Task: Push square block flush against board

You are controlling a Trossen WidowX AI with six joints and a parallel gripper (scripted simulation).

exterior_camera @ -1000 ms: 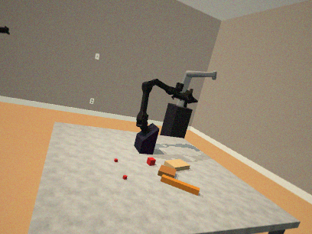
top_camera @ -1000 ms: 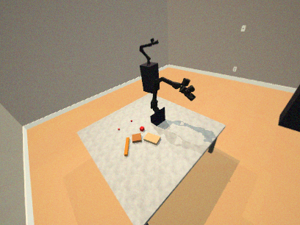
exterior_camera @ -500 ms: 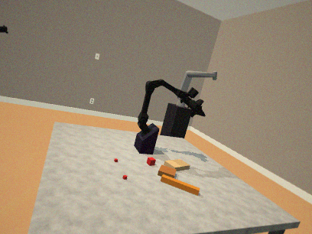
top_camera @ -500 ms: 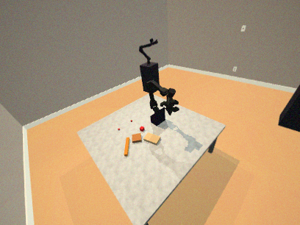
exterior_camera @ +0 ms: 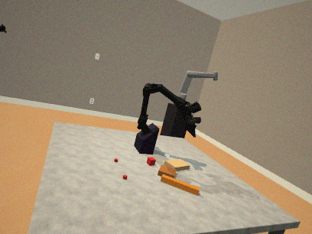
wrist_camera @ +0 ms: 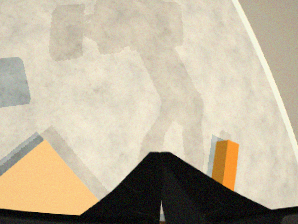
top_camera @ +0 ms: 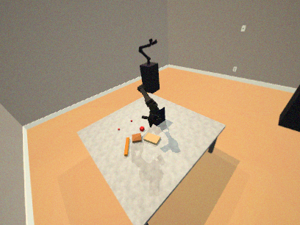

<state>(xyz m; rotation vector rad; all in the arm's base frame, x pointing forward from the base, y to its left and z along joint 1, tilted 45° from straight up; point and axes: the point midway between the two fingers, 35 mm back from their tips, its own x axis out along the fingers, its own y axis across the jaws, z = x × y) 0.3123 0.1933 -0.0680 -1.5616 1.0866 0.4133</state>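
The red cube lies 240 mm to the right of my gripper tip, 220 mm below it and 80 mm behind it. Round my gripper tip: orange board (230 mm below, 200 mm ahead, 190 mm to the right); tan flat block (230 mm below, 50 mm to the right, 40 mm behind); brown square block (230 mm below, 190 mm to the right, 60 mm ahead).
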